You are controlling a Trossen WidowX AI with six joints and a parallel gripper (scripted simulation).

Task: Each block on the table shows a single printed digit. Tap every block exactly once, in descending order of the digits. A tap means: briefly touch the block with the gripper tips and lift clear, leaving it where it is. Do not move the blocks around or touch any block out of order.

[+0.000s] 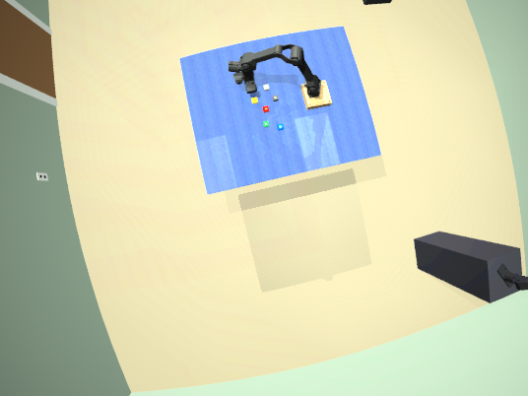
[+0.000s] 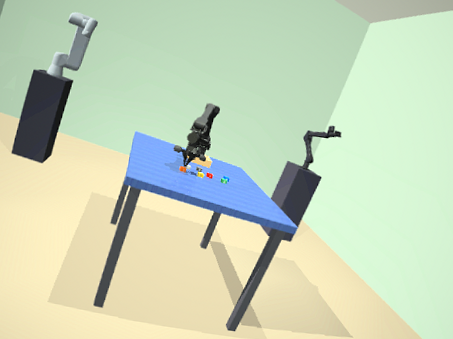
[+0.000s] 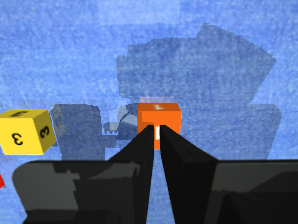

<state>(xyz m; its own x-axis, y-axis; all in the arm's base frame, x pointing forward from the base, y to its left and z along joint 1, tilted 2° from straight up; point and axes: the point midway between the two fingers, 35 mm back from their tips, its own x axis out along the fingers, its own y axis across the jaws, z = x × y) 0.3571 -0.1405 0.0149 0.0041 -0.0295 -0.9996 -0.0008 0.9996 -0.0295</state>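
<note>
The orange block lies 10 mm below my gripper tip. Also, from my gripper tip: red block 60 mm behind, 170 mm to the left, 10 mm below; then dark grey block 130 mm behind, 120 mm to the left, 10 mm below; then yellow block 10 mm behind, 110 mm to the left, 10 mm below.
</note>
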